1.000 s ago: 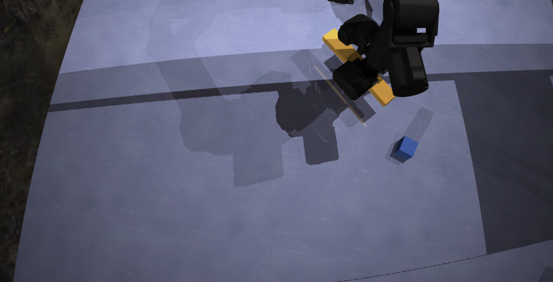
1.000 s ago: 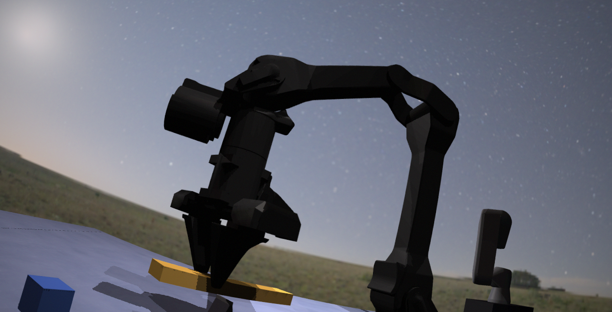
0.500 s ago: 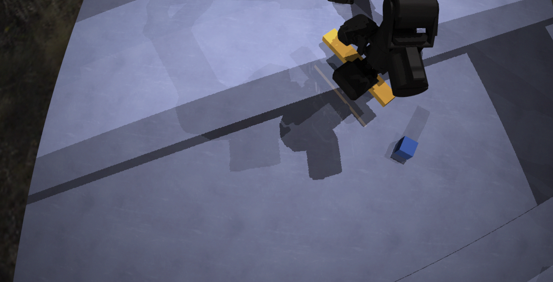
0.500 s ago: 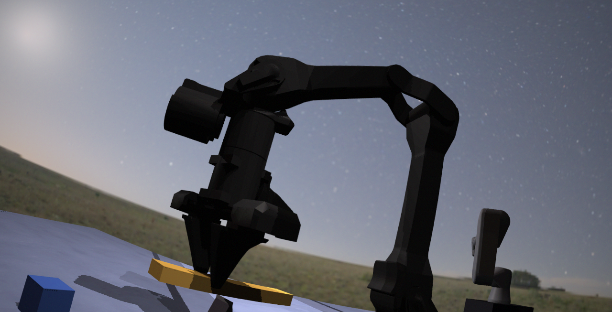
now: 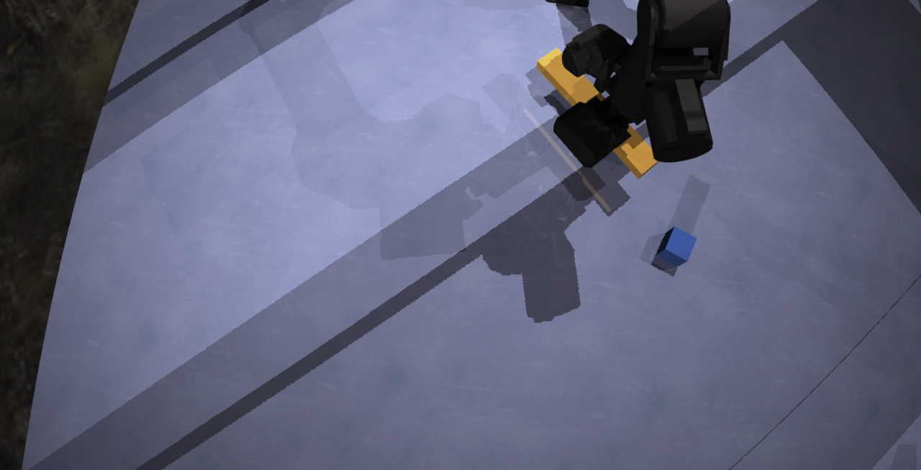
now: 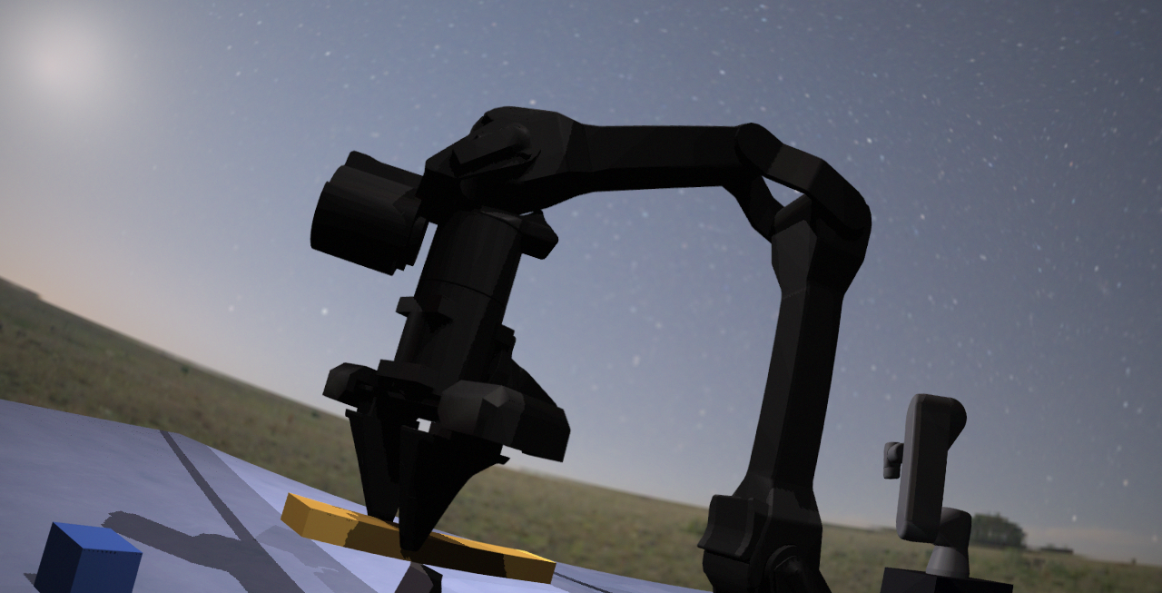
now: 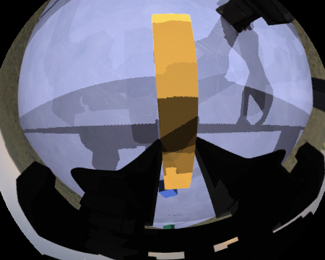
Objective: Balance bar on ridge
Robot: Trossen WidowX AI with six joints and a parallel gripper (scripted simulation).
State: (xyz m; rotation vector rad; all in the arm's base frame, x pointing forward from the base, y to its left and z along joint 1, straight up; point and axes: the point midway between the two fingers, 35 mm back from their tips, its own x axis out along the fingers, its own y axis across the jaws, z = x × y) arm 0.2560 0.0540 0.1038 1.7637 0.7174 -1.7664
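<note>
My gripper tip is now 2 cm past the orange bar and 2 cm to the left of it. Round my gripper tip: blue cube: 12 cm ahead, 10 cm to the left, 5 cm below.
</note>
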